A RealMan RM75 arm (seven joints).
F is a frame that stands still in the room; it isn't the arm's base.
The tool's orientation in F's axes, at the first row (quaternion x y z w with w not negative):
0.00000 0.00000 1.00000 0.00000
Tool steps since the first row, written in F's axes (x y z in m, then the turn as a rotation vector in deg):
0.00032 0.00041 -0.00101 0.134 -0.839 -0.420
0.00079 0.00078 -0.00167 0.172 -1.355 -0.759
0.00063 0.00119 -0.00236 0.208 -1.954 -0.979
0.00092 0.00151 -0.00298 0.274 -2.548 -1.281
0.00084 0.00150 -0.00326 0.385 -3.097 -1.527
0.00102 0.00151 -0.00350 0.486 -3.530 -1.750
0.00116 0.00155 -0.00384 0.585 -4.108 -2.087
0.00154 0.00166 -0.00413 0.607 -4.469 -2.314
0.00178 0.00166 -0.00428 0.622 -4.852 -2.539
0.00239 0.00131 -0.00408 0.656 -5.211 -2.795
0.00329 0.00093 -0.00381 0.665 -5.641 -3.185
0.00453 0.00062 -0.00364 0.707 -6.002 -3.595
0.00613 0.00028 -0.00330 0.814 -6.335 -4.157
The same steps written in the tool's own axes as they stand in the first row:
-0.00032 -0.00041 -0.00101 -0.134 0.839 -0.420
-0.00079 -0.00078 -0.00167 -0.172 1.355 -0.759
-0.00063 -0.00119 -0.00236 -0.208 1.954 -0.979
-0.00092 -0.00151 -0.00298 -0.274 2.548 -1.281
-0.00084 -0.00150 -0.00326 -0.385 3.097 -1.527
-0.00102 -0.00151 -0.00350 -0.486 3.530 -1.750
-0.00116 -0.00155 -0.00384 -0.585 4.108 -2.087
-0.00154 -0.00166 -0.00413 -0.607 4.469 -2.314
-0.00178 -0.00166 -0.00428 -0.622 4.852 -2.539
-0.00239 -0.00131 -0.00408 -0.656 5.211 -2.795
-0.00329 -0.00093 -0.00381 -0.665 5.641 -3.185
-0.00453 -0.00062 -0.00364 -0.707 6.002 -3.595
-0.00613 -0.00028 -0.00330 -0.814 6.335 -4.157

